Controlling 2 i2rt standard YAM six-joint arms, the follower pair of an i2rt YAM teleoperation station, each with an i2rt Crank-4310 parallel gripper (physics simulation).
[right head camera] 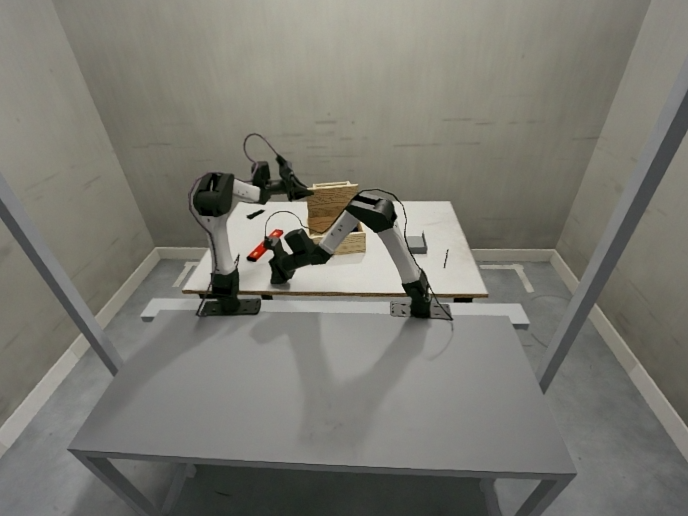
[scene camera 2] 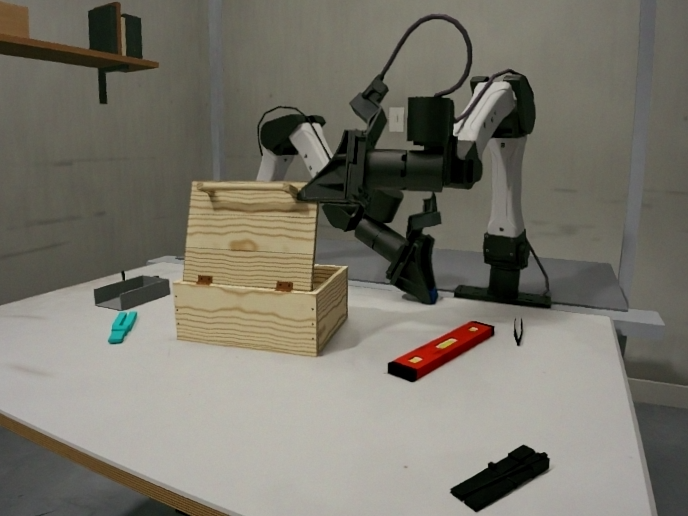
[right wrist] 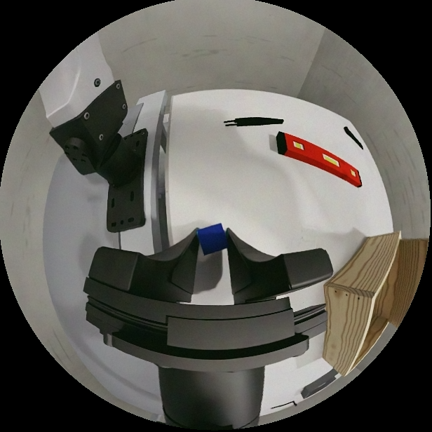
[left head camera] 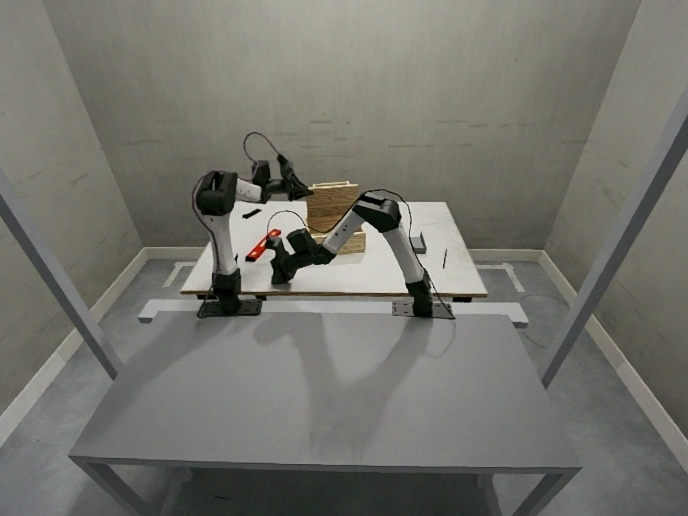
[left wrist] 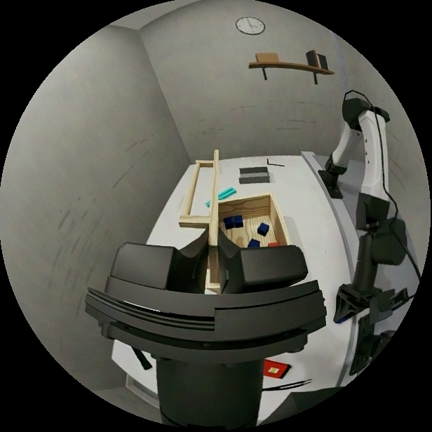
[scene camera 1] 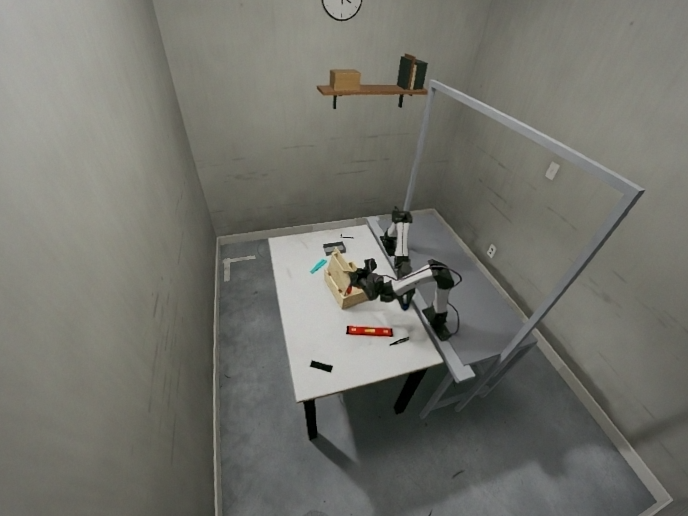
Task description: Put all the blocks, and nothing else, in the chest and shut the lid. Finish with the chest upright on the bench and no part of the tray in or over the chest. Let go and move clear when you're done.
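Seen in the pictures: left gripper, fingertip midpoint: (right head camera: 313, 192) (scene camera 2: 298, 196) (left head camera: 313, 192) (scene camera 1: 349, 272); right gripper, fingertip midpoint: (right head camera: 272, 280) (scene camera 2: 433, 300) (left head camera: 272, 280) (scene camera 1: 405, 309); left arm's base, link origin: (right head camera: 231, 308) (scene camera 2: 502, 298) (left head camera: 232, 309) (scene camera 1: 436, 323); right arm's base, link origin: (right head camera: 419, 311) (left head camera: 421, 311) (scene camera 1: 388, 246).
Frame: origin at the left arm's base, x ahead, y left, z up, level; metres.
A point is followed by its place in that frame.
Observation:
The wooden chest (scene camera 2: 247, 317) @(x 0.460, y -0.334, z 0.063 m) (left wrist: 280, 215) (right wrist: 350, 320) stands upright on the bench with its lid (scene camera 2: 250, 238) @(x 0.430, y -0.343, z 0.175 m) (left head camera: 332, 202) @(x 0.422, y -0.351, z 0.178 m) raised. Inside it, in the left wrist view, lie several dark blue blocks (left wrist: 263, 229) and part of a red block (left wrist: 273, 245). My left gripper (left wrist: 213, 229) (scene camera 2: 302, 195) @(x 0.401, y -0.277, z 0.236 m) is shut on the lid's edge, beside the lid's handle frame. My right gripper (right wrist: 212, 229) (scene camera 2: 432, 297) @(x 0.125, y -0.124, z 0.018 m) is low over the bench near the arm mounts, shut on a blue block (right wrist: 212, 239). The grey tray (scene camera 2: 131, 292) @(x 0.377, y -0.651, z 0.043 m) (left wrist: 254, 175) stands beside the chest, apart from it.
A red spirit level (scene camera 2: 441, 351) @(x 0.399, y -0.059, z 0.028 m) (right wrist: 320, 159) and black tweezers (scene camera 2: 517, 331) @(x 0.256, y 0.037, z 0.020 m) (right wrist: 257, 121) lie on the bench. A teal clip-like object (scene camera 2: 122, 327) @(x 0.492, y -0.558, z 0.024 m) lies near the tray. A black object (scene camera 2: 500, 477) @(x 0.651, y 0.043, z 0.022 m) lies near a bench corner. A thin black hex key (left wrist: 275, 164) lies beyond the tray.

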